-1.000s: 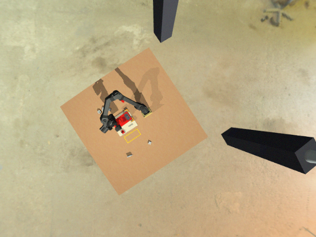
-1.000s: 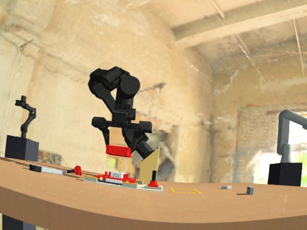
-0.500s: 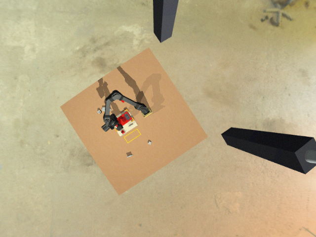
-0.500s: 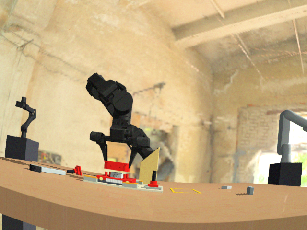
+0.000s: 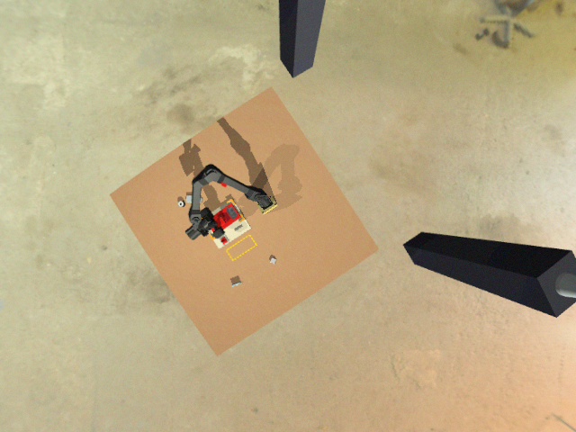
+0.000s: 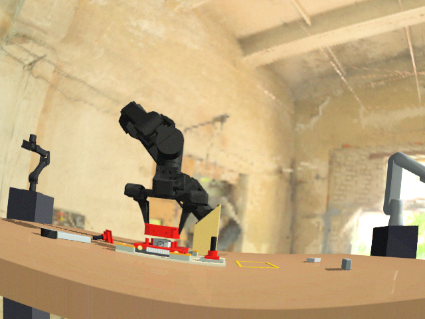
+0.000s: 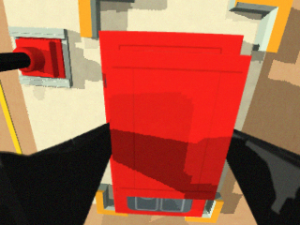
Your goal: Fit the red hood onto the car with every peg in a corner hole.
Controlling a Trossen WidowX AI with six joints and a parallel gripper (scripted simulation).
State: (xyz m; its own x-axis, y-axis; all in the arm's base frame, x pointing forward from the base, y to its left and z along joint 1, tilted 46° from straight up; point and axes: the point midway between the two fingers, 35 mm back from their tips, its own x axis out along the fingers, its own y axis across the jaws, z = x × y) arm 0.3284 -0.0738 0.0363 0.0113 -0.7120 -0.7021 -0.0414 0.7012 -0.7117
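Right now my gripper tip is 10 mm below the red hood. Also, from my gripper tip: grey engine block: 30 mm below; cream jig: 50 mm below, 20 mm to the left, 20 mm behind.
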